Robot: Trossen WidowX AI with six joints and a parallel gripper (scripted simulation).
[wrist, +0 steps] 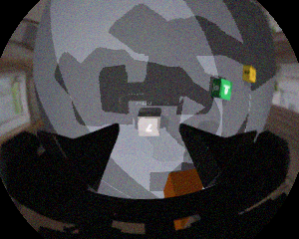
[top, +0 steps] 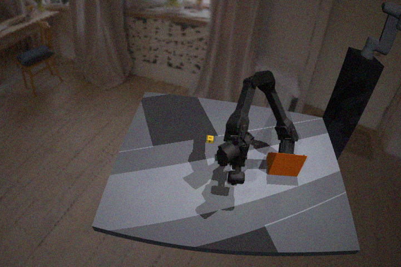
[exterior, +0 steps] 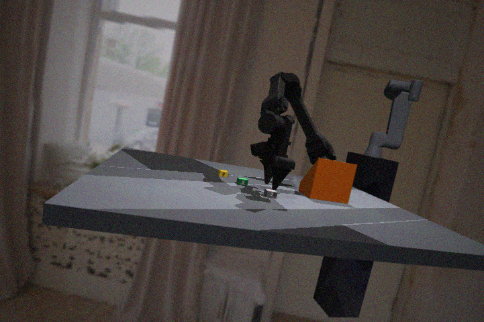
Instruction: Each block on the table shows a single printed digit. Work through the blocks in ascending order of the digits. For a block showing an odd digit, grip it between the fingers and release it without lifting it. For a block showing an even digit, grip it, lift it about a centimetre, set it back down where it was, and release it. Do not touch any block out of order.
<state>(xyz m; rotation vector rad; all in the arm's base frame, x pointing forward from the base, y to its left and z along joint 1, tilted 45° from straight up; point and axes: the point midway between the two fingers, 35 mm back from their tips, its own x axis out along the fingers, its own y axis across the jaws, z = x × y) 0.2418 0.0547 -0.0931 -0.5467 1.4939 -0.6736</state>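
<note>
The white block lies 10 mm behind my gripper tip and 20 mm below it. Round my gripper tip: yellow block (100 mm ahead, 230 mm to the right, 20 mm below); then green block (50 mm ahead, 130 mm to the right, 20 mm below).
</note>
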